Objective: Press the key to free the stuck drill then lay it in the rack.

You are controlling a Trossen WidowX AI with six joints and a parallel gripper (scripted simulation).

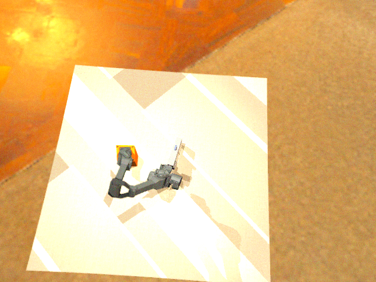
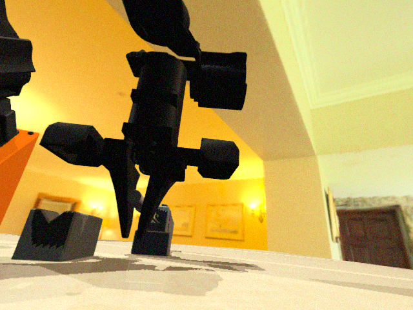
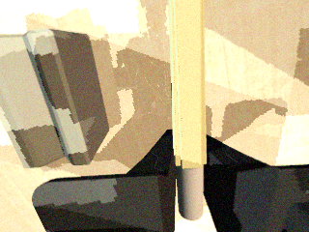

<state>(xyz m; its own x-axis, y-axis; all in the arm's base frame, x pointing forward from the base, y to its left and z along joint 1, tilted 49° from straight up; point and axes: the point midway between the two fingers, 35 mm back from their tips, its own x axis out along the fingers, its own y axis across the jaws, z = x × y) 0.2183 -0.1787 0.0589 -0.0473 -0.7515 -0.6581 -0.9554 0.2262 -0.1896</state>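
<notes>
My gripper tip is now 40 mm to the right of the drill, 30 mm below it and 10 mm short of it. The rest, counted from my gripper tip: grey stepped block (190 mm to the left, 60 mm ahead, 20 mm above); key (210 mm to the left, 70 mm ahead, 30 mm above).
</notes>
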